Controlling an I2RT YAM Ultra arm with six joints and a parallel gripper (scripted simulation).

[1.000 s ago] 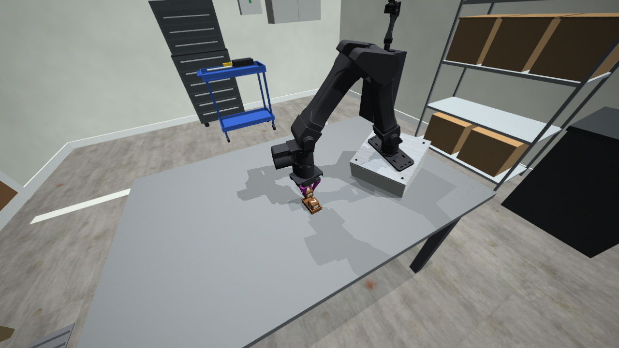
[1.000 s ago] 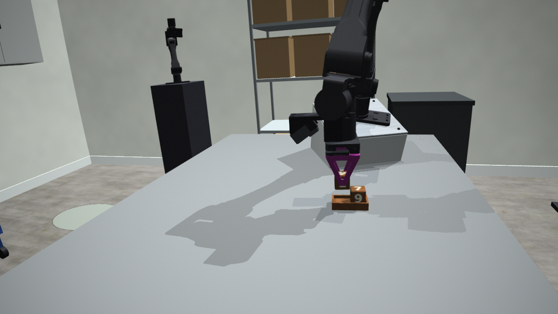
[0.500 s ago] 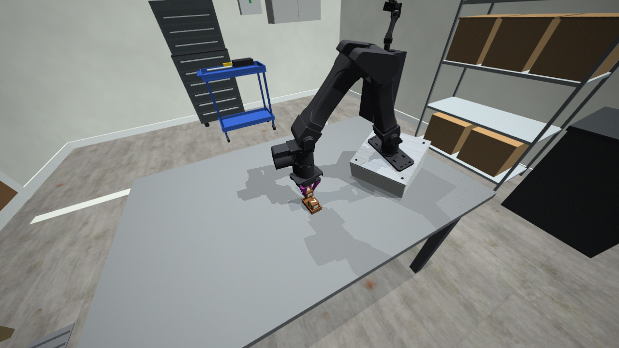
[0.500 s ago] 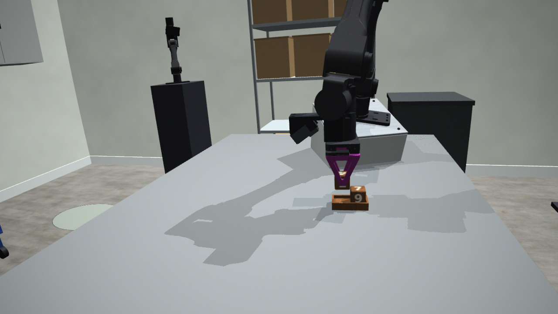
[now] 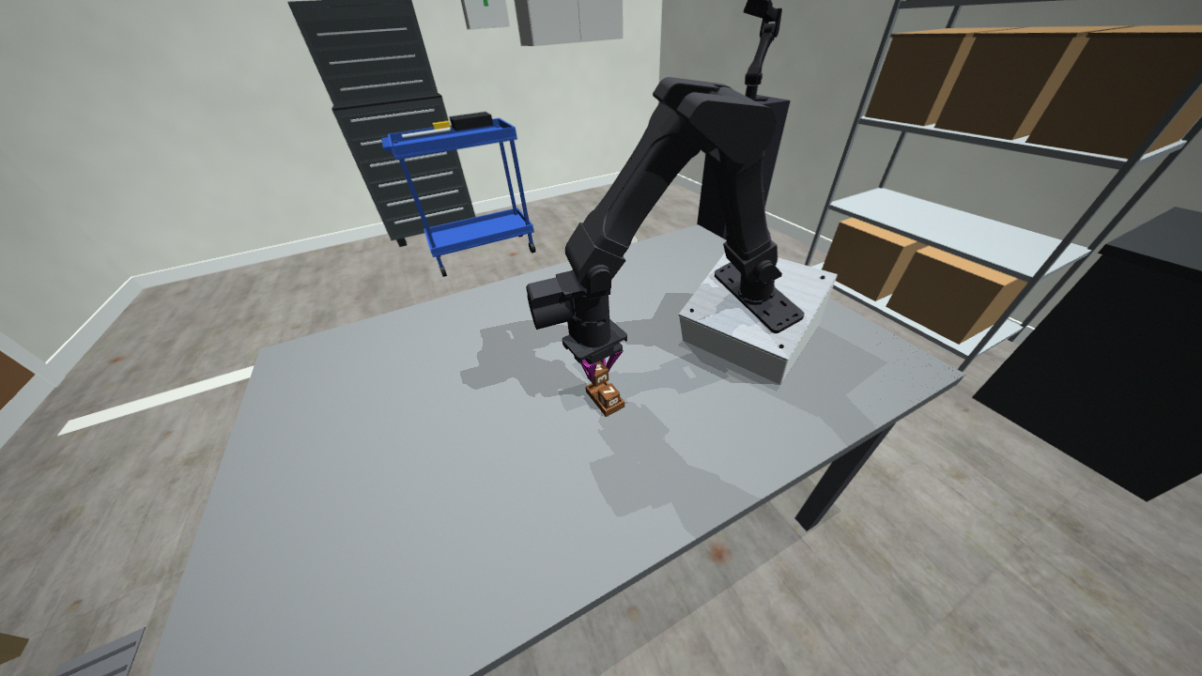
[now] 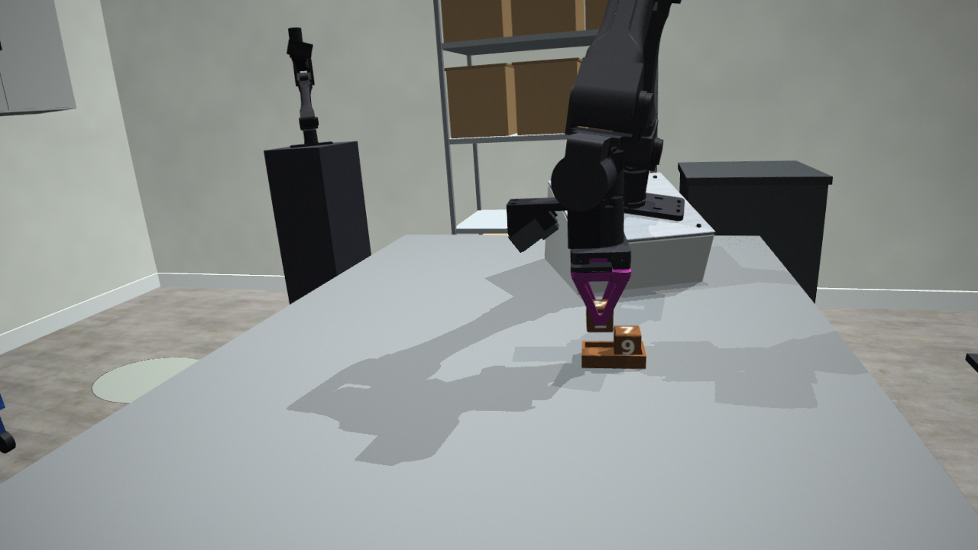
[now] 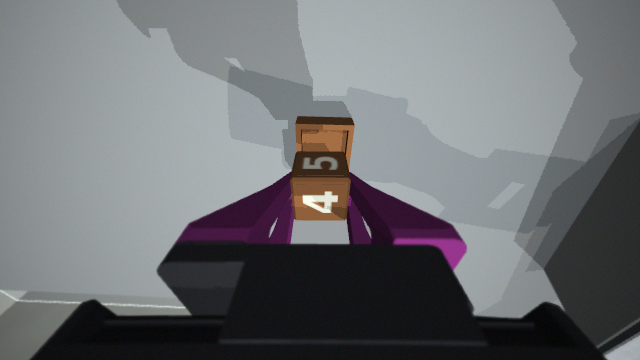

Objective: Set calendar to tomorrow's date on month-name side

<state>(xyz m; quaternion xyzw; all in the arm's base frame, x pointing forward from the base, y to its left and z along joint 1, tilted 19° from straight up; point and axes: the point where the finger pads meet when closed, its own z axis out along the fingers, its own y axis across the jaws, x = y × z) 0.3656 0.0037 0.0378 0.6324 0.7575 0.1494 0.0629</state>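
Right now the brown wooden tray is 10 mm behind my hand, 20 mm to the left of it and 60 mm below it.
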